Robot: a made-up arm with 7 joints. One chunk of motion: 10 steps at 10 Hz.
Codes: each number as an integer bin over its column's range. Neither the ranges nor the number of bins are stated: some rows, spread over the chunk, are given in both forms.
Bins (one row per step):
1: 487 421 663 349 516 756 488
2: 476 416 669 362 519 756 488
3: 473 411 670 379 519 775 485
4: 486 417 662 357 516 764 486
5: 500 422 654 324 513 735 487
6: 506 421 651 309 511 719 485
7: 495 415 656 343 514 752 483
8: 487 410 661 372 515 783 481
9: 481 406 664 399 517 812 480
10: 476 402 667 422 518 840 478
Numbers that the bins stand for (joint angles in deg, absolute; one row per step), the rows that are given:
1: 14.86 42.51 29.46 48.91 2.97 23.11 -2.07
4: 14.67 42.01 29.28 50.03 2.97 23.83 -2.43
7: 16.42 41.76 28.20 48.07 2.61 22.75 -2.97
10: 12.72 40.14 30.18 59.14 3.33 30.68 -3.87
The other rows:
2: 12.72 41.89 30.54 50.73 3.51 23.11 -2.07
3: 12.13 41.26 30.72 53.12 3.51 24.83 -2.61
5: 17.39 42.63 27.84 45.41 2.43 21.22 -2.25
6: 18.56 42.51 27.30 43.31 2.07 19.78 -2.61
8: 14.86 41.14 29.10 52.14 2.79 25.55 -3.33
9: 13.69 40.64 29.64 55.92 3.15 28.16 -3.51

